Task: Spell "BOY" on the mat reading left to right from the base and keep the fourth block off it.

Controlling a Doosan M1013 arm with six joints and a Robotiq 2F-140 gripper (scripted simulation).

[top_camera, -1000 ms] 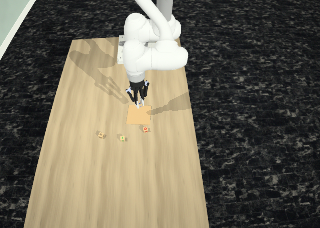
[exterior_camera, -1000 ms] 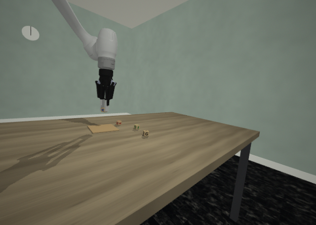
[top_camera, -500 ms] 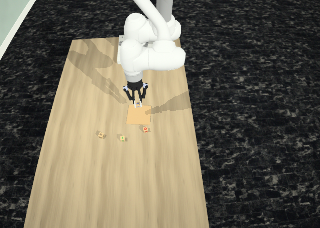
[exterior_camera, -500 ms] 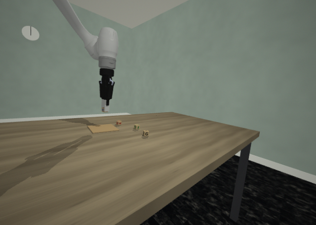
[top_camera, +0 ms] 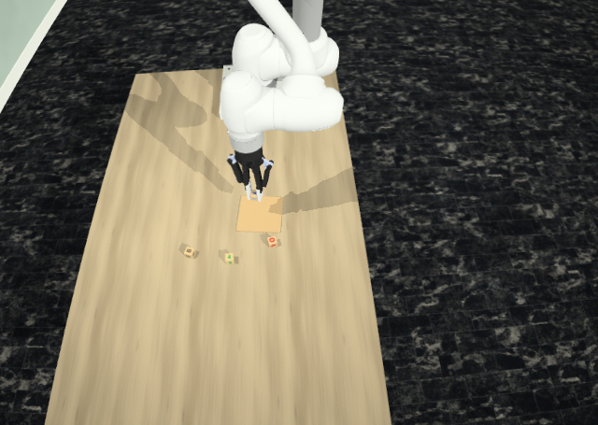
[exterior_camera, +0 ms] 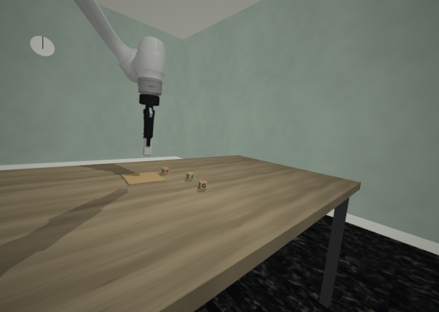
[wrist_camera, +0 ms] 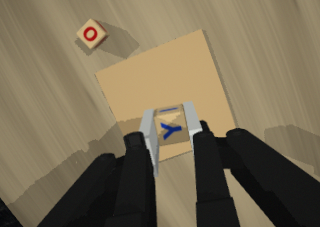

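The tan square mat lies 10 mm behind my hand, 10 mm to the left of it and 130 mm below it.
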